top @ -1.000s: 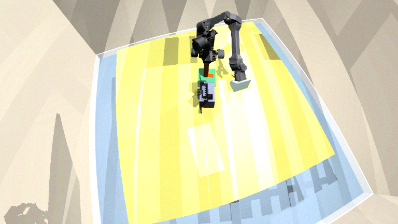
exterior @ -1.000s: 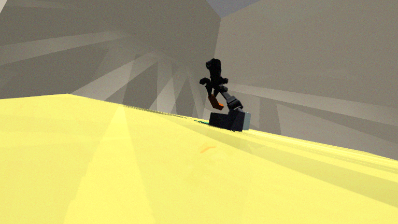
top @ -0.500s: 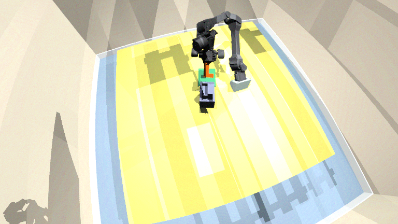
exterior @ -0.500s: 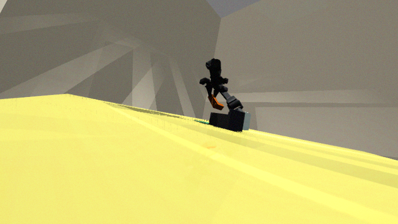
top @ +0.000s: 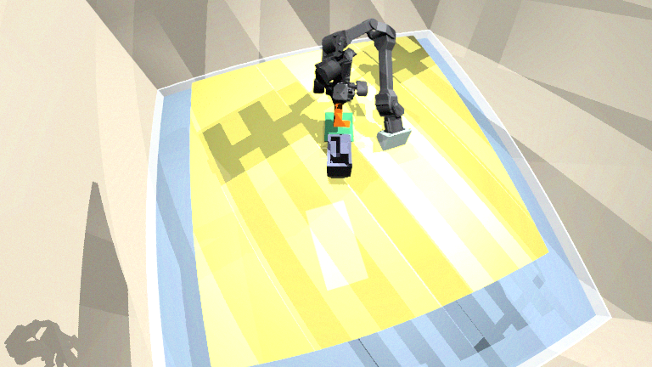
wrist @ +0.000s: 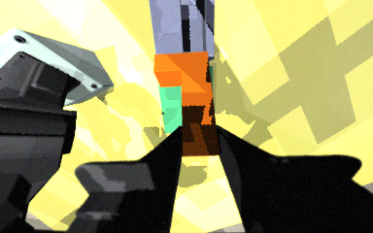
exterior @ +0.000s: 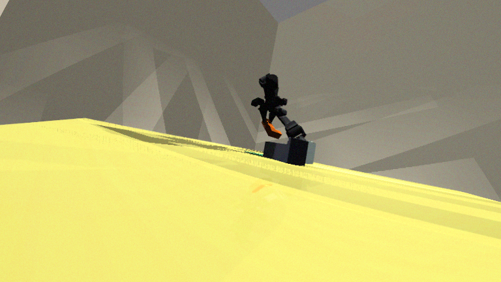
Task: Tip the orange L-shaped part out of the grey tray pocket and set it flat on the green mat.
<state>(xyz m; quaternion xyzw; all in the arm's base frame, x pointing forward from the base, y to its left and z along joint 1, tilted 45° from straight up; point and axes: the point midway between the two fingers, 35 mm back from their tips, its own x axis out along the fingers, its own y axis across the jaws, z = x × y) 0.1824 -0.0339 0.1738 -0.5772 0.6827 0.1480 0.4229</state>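
The orange L-shaped part lies 4 cm to the left of my gripper tip and 3 cm below it. The rest, counted from my gripper tip: green mat: 17 cm below, 1 cm behind.
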